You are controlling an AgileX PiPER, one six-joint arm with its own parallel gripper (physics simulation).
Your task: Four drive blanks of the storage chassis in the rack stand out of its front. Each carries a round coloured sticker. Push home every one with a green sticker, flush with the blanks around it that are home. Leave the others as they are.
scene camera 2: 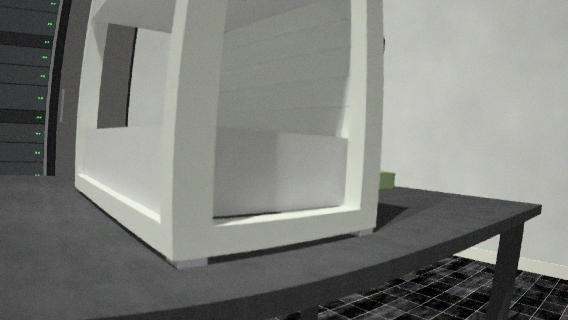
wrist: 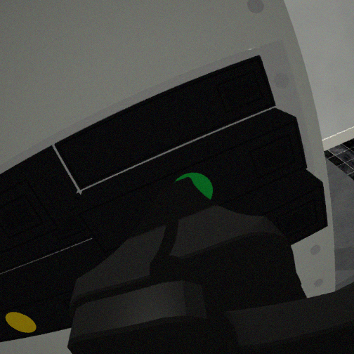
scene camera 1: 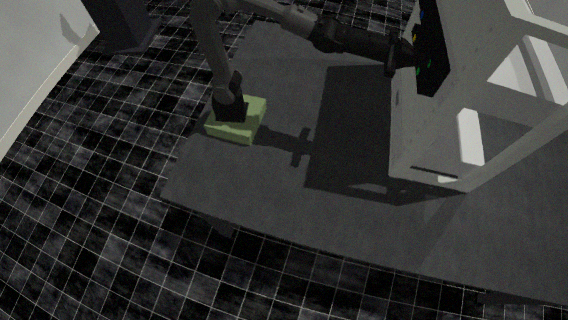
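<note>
The storage chassis front [scene camera 1: 434, 82] [wrist: 165, 120] is a black panel of blanks. A green sticker [scene camera 1: 429, 63] [wrist: 202, 185] is partly covered by my fingertips in the wrist view; its blank appears to stand out past the blank above it. Another green sticker [scene camera 1: 418, 71] shows lower in scene camera 1 and is not visible in the wrist view. A yellow sticker [scene camera 1: 414, 37] [wrist: 20, 322] and a blue sticker [scene camera 1: 422, 15] sit on other blanks. My gripper [scene camera 1: 415, 59] [wrist: 182, 199] is shut and empty, its tips at or very near the partly covered sticker's blank; contact cannot be told.
The pale rack [scene camera 1: 415, 160] [scene camera 2: 195, 150] stands on the grey table [scene camera 1: 280, 200] [scene camera 2: 125, 280] around the chassis. The arm's green base block [scene camera 1: 230, 134] [scene camera 2: 387, 180] is at the table's other end. The rack's pale front wall [wrist: 100, 60] borders the blanks.
</note>
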